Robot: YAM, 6 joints.
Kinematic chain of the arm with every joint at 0, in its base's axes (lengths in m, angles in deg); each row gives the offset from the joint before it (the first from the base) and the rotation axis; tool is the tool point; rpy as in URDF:
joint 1: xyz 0 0 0.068 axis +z
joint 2: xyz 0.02 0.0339 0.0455 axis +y
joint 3: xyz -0.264 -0.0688 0 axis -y
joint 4: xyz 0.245 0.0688 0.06 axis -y
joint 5: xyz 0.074 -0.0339 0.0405 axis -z
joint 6: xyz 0.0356 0 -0.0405 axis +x
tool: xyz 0 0 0 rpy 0 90 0
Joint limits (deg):
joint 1: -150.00..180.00
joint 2: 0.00..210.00
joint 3: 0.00..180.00
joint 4: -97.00..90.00
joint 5: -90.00..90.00
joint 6: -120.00..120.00
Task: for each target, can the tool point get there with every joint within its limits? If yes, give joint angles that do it. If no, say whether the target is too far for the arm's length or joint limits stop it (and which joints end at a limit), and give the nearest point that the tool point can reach.
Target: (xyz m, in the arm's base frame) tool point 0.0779 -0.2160 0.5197
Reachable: yes | joints -78.27 71.83 77.30 49.04 -65.48 86.15
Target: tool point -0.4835 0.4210 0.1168
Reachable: yes | joints 140.52 177.74 162.15 16.10 29.61 -77.44
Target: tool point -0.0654 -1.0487 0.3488
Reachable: no: too far | nearest point -0.0392 -0.6289 0.2528 | short by 0.431 m
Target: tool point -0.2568 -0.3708 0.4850
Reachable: yes | joints 52.57 23.05 144.34 -2.67 37.09 -6.32
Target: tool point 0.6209 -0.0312 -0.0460
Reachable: yes | joints -2.56 191.40 164.54 -0.44 5.52 11.77
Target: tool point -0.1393 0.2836 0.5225
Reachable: yes | joints 110.43 99.75 134.17 -60.11 -62.47 -95.98
